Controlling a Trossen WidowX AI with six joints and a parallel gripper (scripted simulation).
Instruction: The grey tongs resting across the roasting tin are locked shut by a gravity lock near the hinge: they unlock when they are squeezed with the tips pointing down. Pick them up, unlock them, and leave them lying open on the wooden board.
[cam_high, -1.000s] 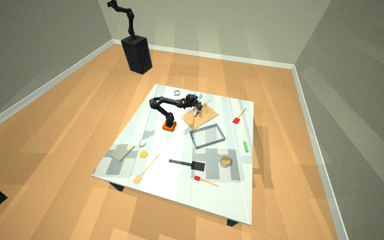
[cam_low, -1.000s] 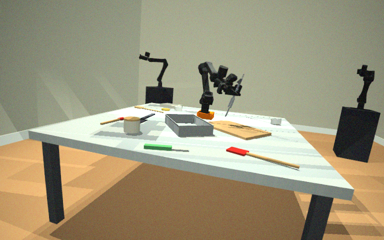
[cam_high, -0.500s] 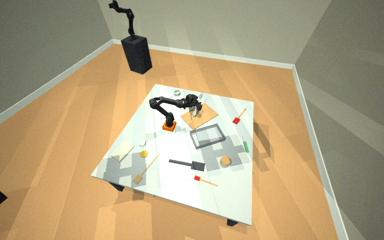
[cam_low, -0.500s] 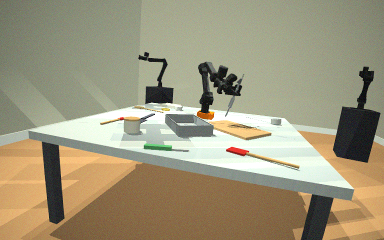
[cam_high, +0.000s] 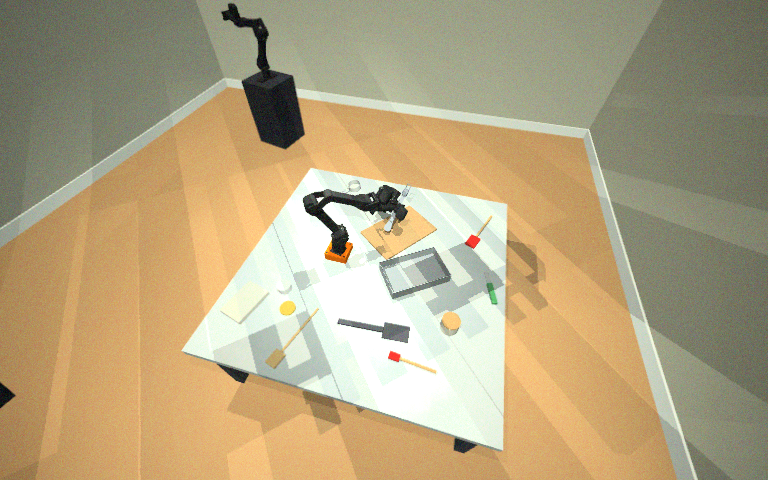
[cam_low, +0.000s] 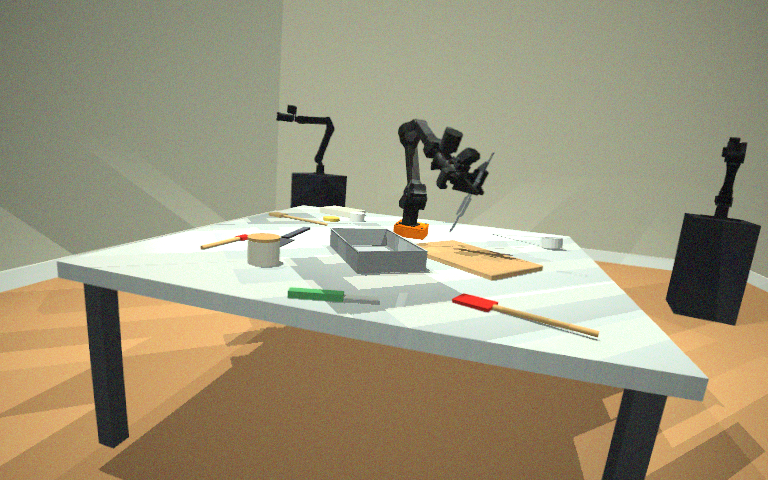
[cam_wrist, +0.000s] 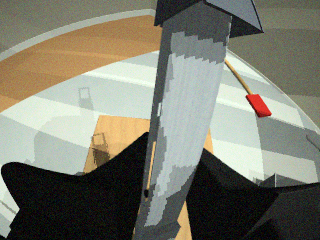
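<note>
Right now my gripper tip is 190 mm above the wooden board, 10 mm to the left of it and 10 mm past it. The rest, counted from my gripper tip: red spatula (390 mm ahead, 190 mm below, 180 mm to the left); roasting tin (240 mm to the right, 180 mm ahead, 170 mm below); green-handled tool (540 mm ahead, 190 mm below, 130 mm to the right).
</note>
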